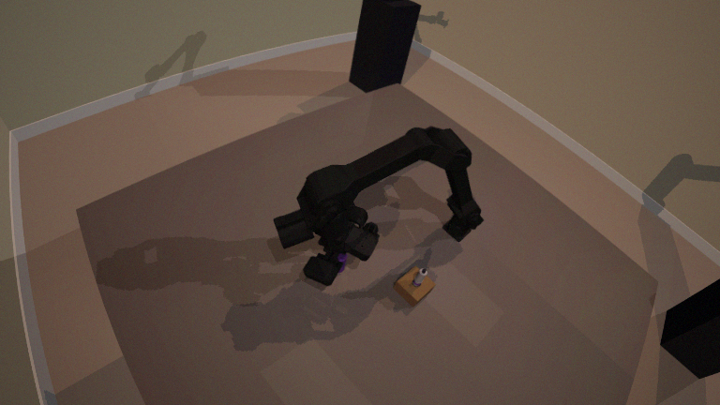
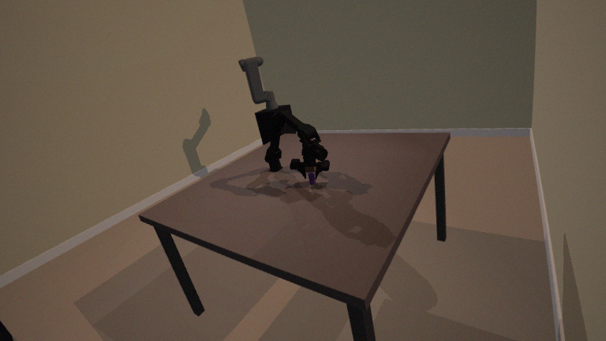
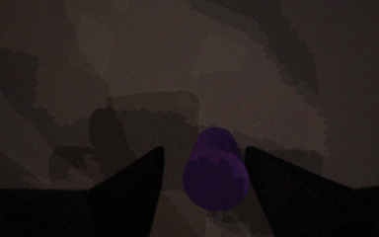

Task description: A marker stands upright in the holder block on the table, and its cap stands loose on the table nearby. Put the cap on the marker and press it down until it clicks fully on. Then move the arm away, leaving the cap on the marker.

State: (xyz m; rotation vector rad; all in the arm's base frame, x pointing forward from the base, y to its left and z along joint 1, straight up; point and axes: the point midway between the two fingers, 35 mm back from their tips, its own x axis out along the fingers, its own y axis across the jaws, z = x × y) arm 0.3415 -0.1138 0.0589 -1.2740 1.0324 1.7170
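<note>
The grey marker lies 15 cm to the left of my gripper tip, 9 cm behind it and 4 cm above it. Also, from my gripper tip: tan holder block: 15 cm to the left, 9 cm behind, 1 cm below; then purple cap: right at my gripper tip.
</note>
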